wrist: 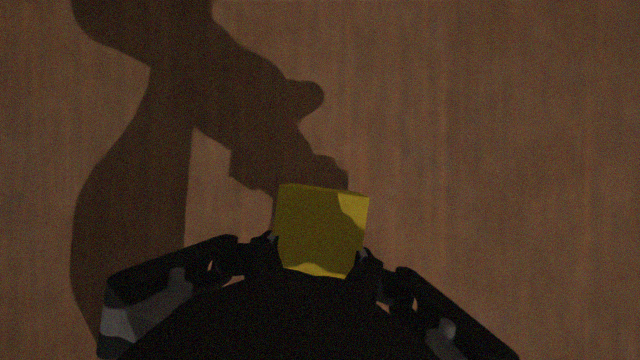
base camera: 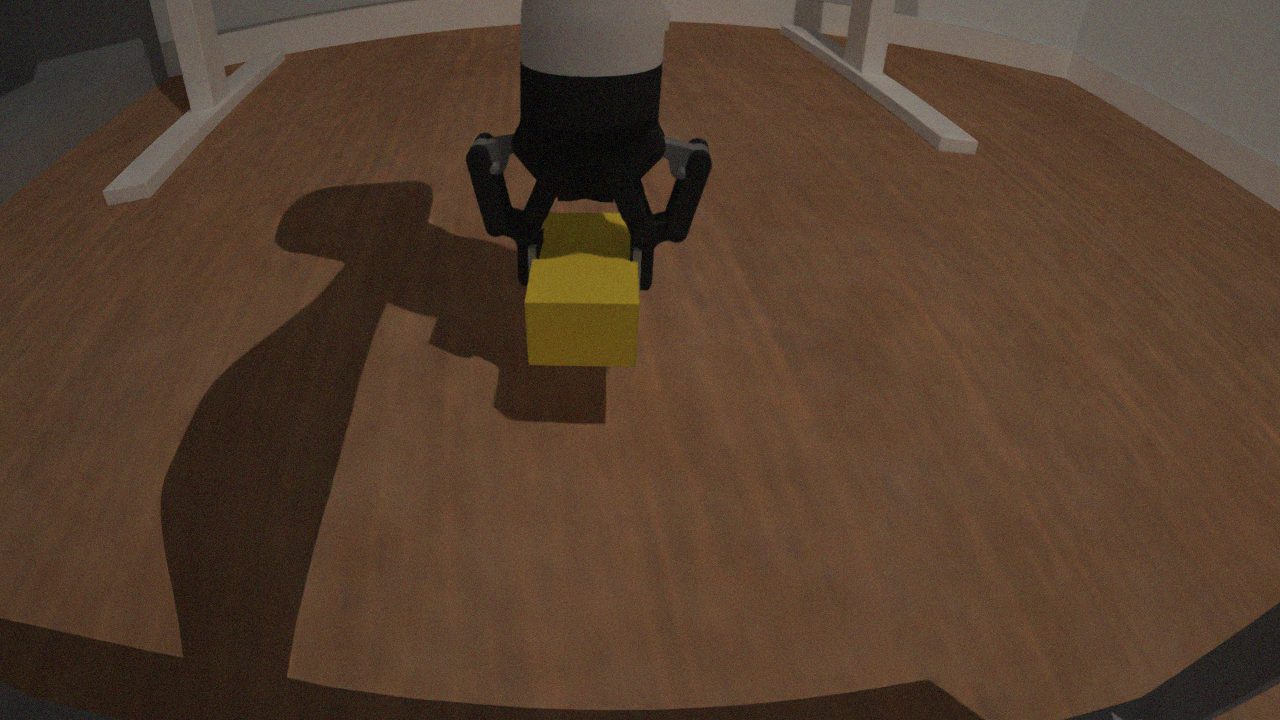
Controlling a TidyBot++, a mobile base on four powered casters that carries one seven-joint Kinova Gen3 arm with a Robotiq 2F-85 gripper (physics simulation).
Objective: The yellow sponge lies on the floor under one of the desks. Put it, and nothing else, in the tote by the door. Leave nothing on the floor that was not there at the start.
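Frame: origin at the arm's base, x left, y down, z back, level; millimetres.
Where they show: gripper, between the fingertips: (wrist: 316, 244) (base camera: 584, 289).
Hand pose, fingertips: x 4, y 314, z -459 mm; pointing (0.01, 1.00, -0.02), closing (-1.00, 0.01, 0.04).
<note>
Things, the pixels of their top centre, and the offset from my fingertips. "*": a spot on its surface instead.
- yellow sponge, centre of its top: (base camera: 584, 252) (wrist: 313, 263) dx +0, dy -30, dz +3 mm
- white desk foot, a spot on its surface: (base camera: 170, 154) * dx +656, dy +57, dz -455 mm
The yellow sponge (base camera: 582, 332) (wrist: 320, 227) is a block held between the two black fingertips, clear of the wooden floor, with its shadow on the boards below it. My gripper (base camera: 586, 266) (wrist: 316, 244) points down and is shut on the sponge, one finger on each side. In the base camera view the sponge sticks out toward the camera from between the fingers. The tote does not show in either view.
In the base camera view a white desk foot (base camera: 170, 154) stands on the floor at the left and another white desk foot (base camera: 904, 105) at the right. A pale wall (base camera: 1181, 98) with a baseboard runs along the right and back. The arm's shadow falls left of the gripper.
</note>
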